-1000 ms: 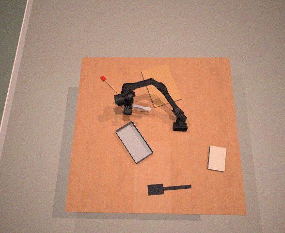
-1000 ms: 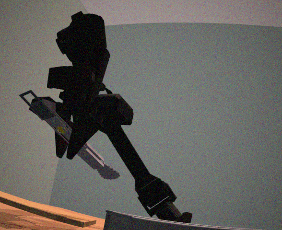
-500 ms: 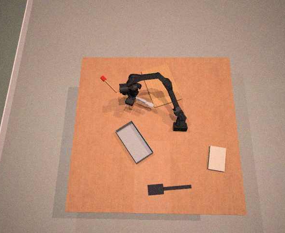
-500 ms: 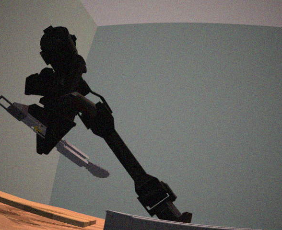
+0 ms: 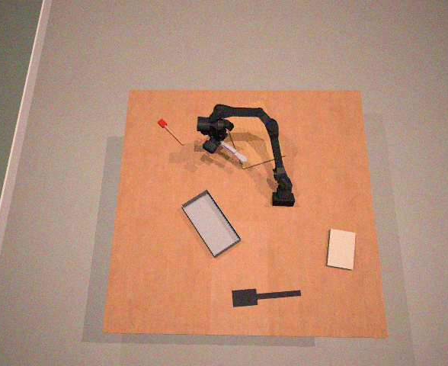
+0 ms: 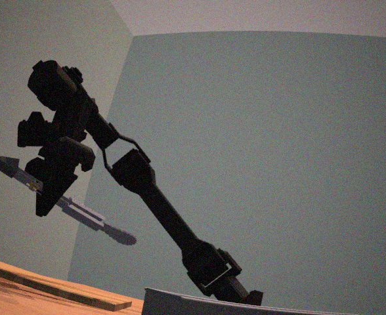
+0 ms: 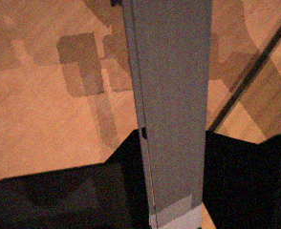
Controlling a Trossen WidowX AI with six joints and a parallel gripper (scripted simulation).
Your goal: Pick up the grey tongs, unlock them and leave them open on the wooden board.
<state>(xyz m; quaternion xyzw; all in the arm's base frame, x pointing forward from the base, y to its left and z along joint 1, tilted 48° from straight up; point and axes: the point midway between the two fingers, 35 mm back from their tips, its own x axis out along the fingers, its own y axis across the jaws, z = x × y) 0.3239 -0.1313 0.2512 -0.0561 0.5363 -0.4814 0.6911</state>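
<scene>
Now: the wooden board 190 mm behind my gripper tip, 110 mm to the right of it and 110 mm below it. The rest, counted from my gripper tip: black spatula 180 mm behind, 740 mm to the left, 120 mm below; grey roasting tin 50 mm ahead, 380 mm to the left, 90 mm below; red-headed spatula 270 mm ahead, 160 mm to the right, 120 mm below.
</scene>
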